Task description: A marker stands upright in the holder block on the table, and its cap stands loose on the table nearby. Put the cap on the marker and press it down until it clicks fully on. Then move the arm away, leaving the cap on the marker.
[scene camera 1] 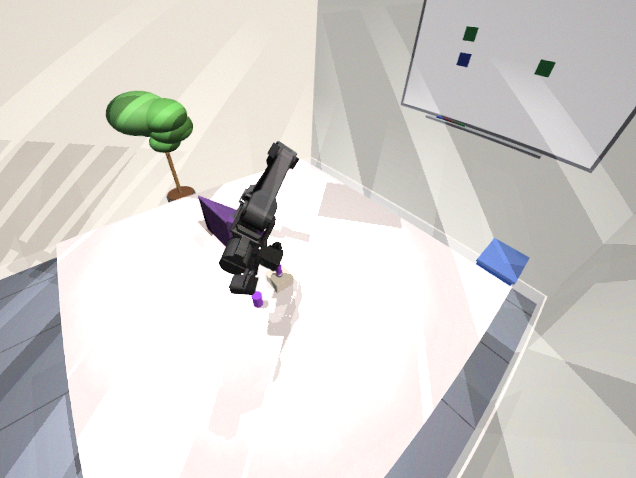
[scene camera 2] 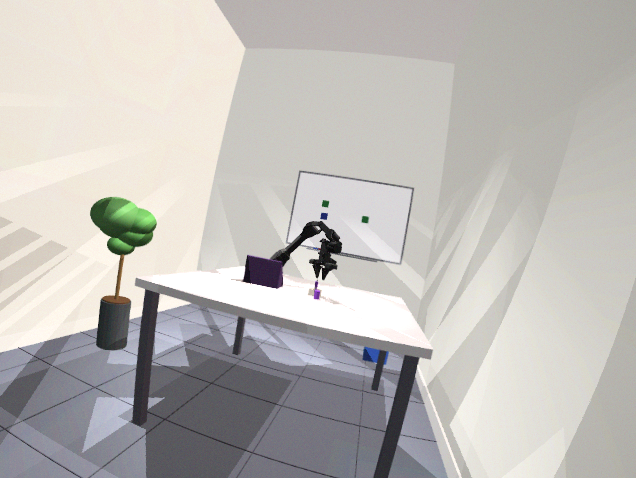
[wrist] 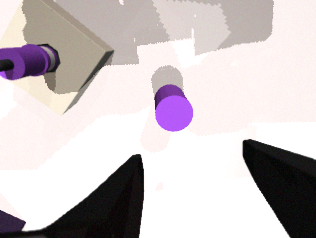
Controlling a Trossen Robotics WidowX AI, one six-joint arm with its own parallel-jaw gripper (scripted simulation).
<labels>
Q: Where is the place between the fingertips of the gripper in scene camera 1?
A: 253, 282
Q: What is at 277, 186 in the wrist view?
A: The gripper.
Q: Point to a purple cap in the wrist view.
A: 173, 112
</labels>
